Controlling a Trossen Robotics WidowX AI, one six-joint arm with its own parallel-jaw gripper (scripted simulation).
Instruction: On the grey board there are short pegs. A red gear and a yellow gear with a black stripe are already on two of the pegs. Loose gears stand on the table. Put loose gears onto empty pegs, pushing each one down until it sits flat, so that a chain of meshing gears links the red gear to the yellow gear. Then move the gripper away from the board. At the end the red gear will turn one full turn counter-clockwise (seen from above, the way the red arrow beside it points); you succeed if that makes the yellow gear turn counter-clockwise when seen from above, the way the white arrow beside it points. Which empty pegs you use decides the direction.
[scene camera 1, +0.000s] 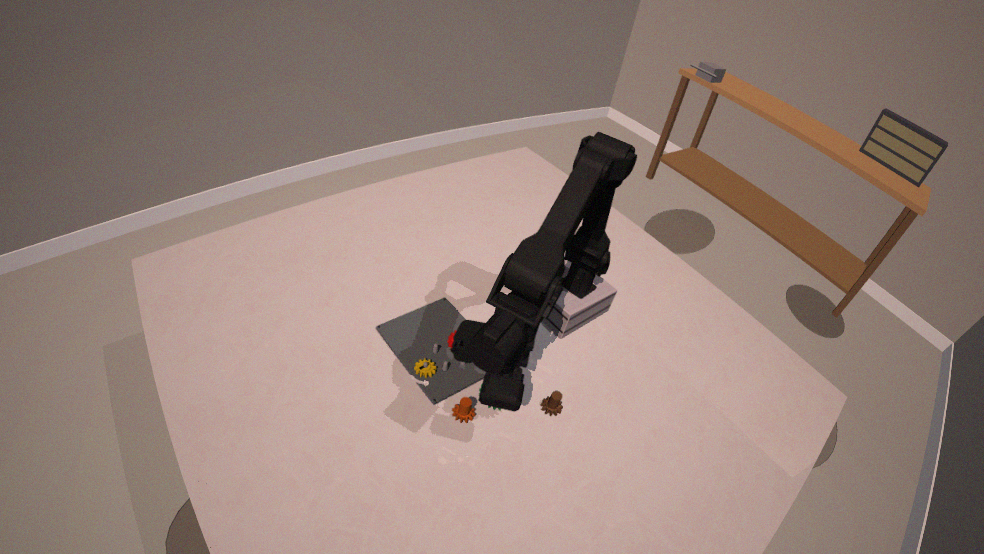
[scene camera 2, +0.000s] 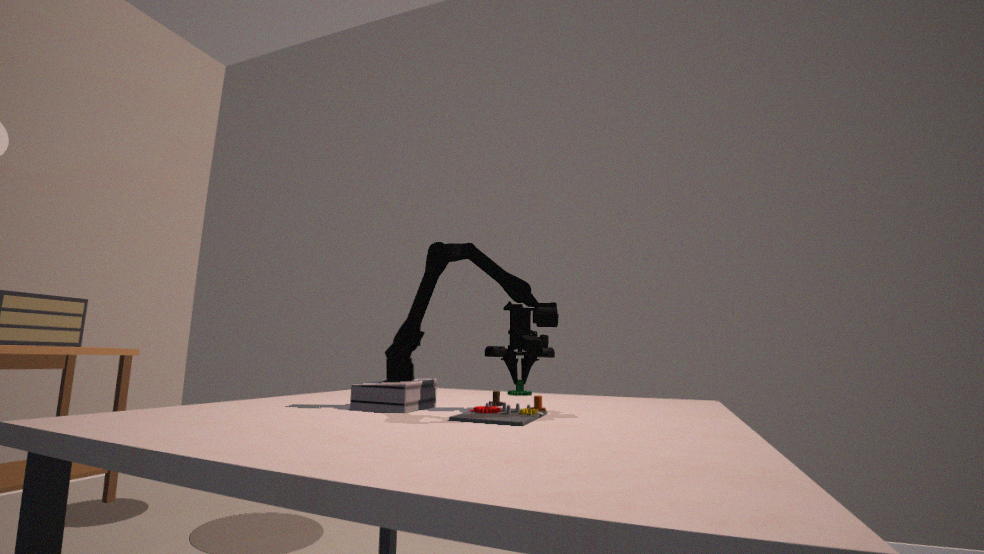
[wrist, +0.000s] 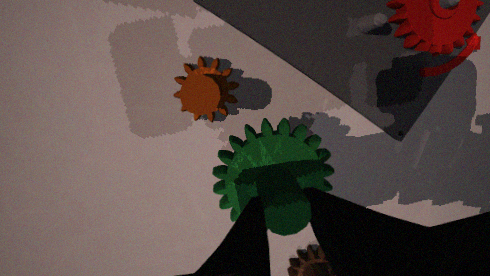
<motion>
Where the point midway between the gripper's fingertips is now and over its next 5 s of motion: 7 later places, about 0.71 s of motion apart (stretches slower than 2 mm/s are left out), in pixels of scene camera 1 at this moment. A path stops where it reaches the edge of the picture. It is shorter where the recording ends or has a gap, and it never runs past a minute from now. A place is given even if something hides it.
My gripper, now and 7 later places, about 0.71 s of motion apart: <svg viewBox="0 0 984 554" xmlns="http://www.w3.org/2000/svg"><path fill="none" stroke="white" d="M500 386L504 365L506 344L475 338L451 331L438 324L437 328L436 338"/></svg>
</motion>
